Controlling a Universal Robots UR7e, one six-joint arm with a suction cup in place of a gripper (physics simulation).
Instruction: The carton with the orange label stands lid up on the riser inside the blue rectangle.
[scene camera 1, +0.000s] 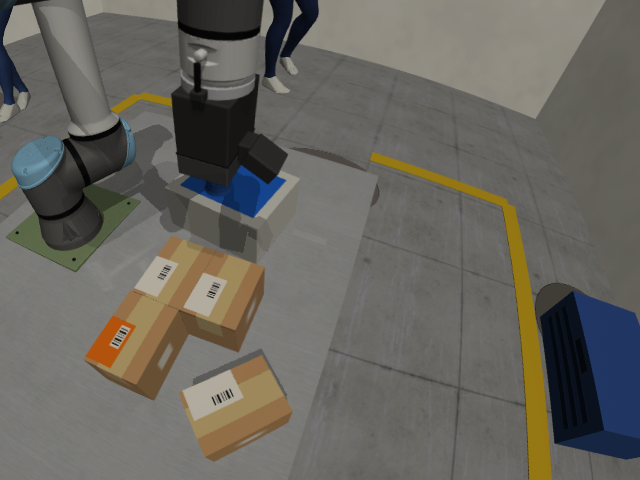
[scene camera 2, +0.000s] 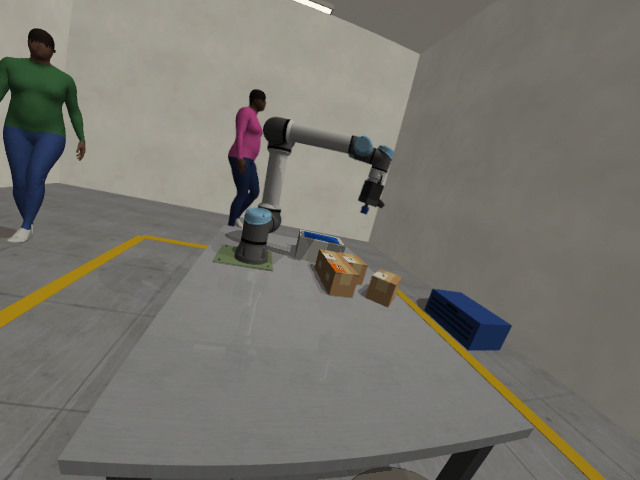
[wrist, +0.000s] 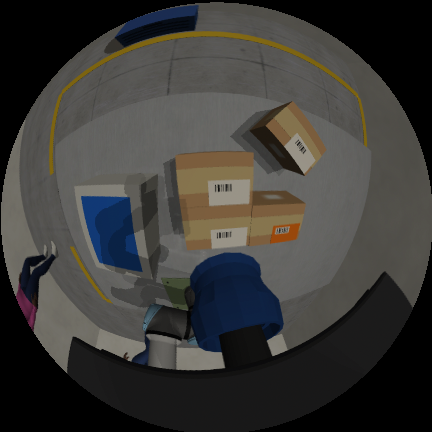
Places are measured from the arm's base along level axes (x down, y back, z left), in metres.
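Pixels of known places: hand, its tool point: (scene camera 1: 217, 187) (scene camera 2: 363, 213) (wrist: 226, 281); arm's base, origin of its link: (scene camera 1: 73, 227) (scene camera 2: 251, 258).
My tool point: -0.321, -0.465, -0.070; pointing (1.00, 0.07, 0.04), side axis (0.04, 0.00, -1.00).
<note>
For each thing: its top centre in the pictures, then the offset to it from my tool point, as dx, dy, dz.
- carton with the orange label, centre of its top: (scene camera 1: 132, 333) (wrist: 278, 224) (scene camera 2: 341, 266) +0.224, +0.114, -0.154
- grey-white riser, centre of its top: (scene camera 1: 233, 182) (wrist: 108, 236) (scene camera 2: 321, 237) +0.206, +0.084, +0.245
- blue rectangle, centre of its top: (scene camera 1: 233, 182) (wrist: 108, 236) (scene camera 2: 321, 237) +0.206, +0.084, +0.245
- second white-labelled carton, centre of its top: (wrist: 215, 179) (scene camera 1: 224, 287) (scene camera 2: 352, 258) +0.224, -0.001, -0.016
The carton with the orange label (scene camera 1: 147, 320) (scene camera 2: 341, 284) (wrist: 265, 217) stands on the table, label and tape strip facing up. It touches a white-labelled carton (scene camera 1: 180, 250) (wrist: 197, 237) at one end. The grey-white riser (scene camera 1: 281, 219) (scene camera 2: 305, 251) (wrist: 80, 191) stands apart from it, beyond the white-labelled cartons in scene camera 1. The blue rectangle (scene camera 1: 254, 202) (scene camera 2: 321, 238) (wrist: 107, 210) is on its top, with nothing standing on it. My suction gripper (scene camera 1: 218, 190) (scene camera 2: 364, 210) (wrist: 225, 265) hangs high above the table, its blue cup bare and open. Its shadow falls across the riser.
A second white-labelled carton (scene camera 1: 232, 266) (scene camera 2: 357, 261) (wrist: 200, 175) adjoins the first. A third (scene camera 1: 242, 413) (scene camera 2: 383, 290) (wrist: 295, 132) stands apart and turned near the table edge. The arm's base stands on a green plate (scene camera 1: 116, 209) (scene camera 2: 224, 256) (wrist: 175, 287). People stand beyond the table.
</note>
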